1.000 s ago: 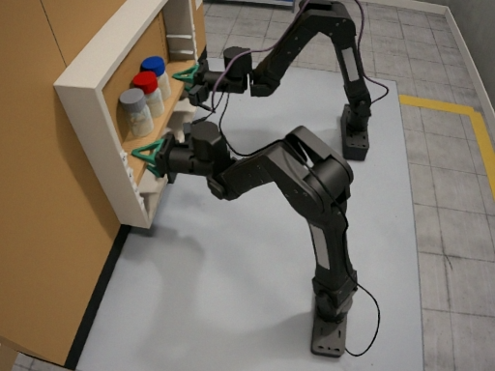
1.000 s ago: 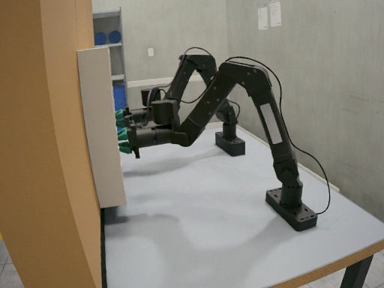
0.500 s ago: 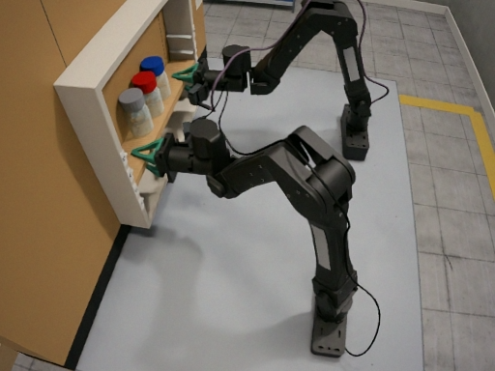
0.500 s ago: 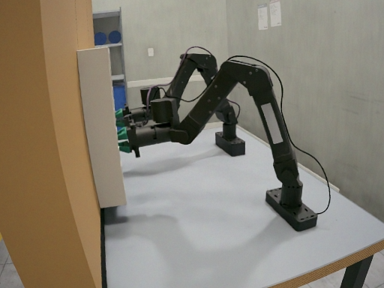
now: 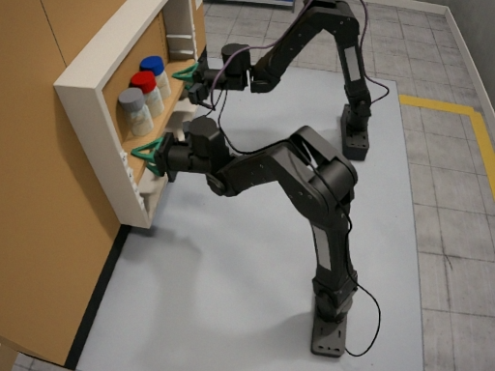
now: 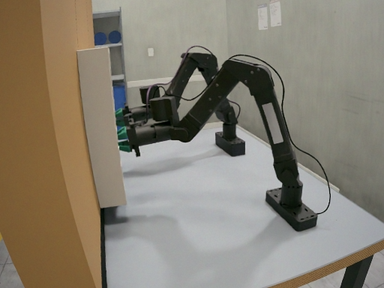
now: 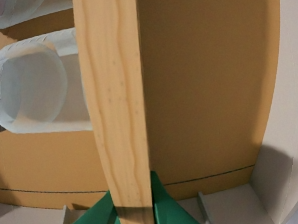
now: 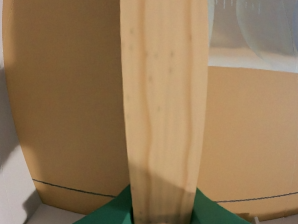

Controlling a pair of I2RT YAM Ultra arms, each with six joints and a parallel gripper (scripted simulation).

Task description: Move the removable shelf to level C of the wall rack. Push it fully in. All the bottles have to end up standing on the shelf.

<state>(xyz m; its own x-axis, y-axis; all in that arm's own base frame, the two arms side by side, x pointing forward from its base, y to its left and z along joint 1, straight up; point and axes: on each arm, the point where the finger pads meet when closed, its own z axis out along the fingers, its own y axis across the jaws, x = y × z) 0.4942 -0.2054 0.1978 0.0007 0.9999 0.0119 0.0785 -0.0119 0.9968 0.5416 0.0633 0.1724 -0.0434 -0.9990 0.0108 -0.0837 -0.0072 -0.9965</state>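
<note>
Right now the blue-capped bottle is 1 cm ahead of my right hand, 9 cm to the left of it and 6 cm above it. Round my right hand: wooden shelf: 1 cm behind, 15 cm to the left; then red-capped bottle: 15 cm to the left, 6 cm above; then white wall rack: 1 cm behind, 15 cm to the left, 6 cm above.
Right now my left hand is 2 cm short of the grey-capped bottle, 7 cm to the left of it and 6 cm below it. Round my left hand: wooden shelf (2 cm ahead, 15 cm to the right); then red-capped bottle (2 cm ahead, 14 cm to the right, 6 cm above); then white wall rack (2 cm ahead, 15 cm to the right, 6 cm above).
</note>
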